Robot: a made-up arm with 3 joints.
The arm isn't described. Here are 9 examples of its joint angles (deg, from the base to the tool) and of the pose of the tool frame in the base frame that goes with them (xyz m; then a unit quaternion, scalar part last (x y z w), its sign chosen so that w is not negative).
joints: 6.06 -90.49 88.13
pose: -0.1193 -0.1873 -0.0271 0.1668 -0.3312 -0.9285 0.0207
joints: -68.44 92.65 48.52
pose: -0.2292 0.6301 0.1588 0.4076 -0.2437 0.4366 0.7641
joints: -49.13 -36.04 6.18
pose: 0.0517 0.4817 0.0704 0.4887 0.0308 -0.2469 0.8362
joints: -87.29 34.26 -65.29
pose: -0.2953 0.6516 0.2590 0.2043 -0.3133 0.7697 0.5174
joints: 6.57 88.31 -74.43
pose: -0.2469 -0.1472 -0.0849 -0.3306 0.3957 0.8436 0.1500
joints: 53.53 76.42 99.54
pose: -0.1315 -0.2821 0.0980 -0.3755 -0.2017 -0.1349 0.8945
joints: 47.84 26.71 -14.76
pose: -0.2098 -0.2560 -0.0201 -0.4411 0.2617 0.1660 0.8423
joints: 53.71 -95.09 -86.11
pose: -0.0693 -0.2911 0.1351 -0.2947 0.0133 -0.1601 0.9420
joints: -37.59 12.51 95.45
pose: 0.0353 0.3267 -0.0087 0.4048 -0.1007 -0.5810 0.6989
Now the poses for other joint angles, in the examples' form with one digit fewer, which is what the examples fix.
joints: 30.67 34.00 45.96
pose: -0.071 -0.125 -0.071 -0.249 -0.096 -0.107 0.958
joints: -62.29 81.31 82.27
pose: -0.127 0.591 0.161 0.532 -0.161 0.093 0.826
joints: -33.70 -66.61 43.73
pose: 0.068 0.207 -0.069 0.372 -0.007 -0.752 0.544
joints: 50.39 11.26 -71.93
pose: -0.285 -0.285 0.046 -0.406 0.519 0.355 0.663
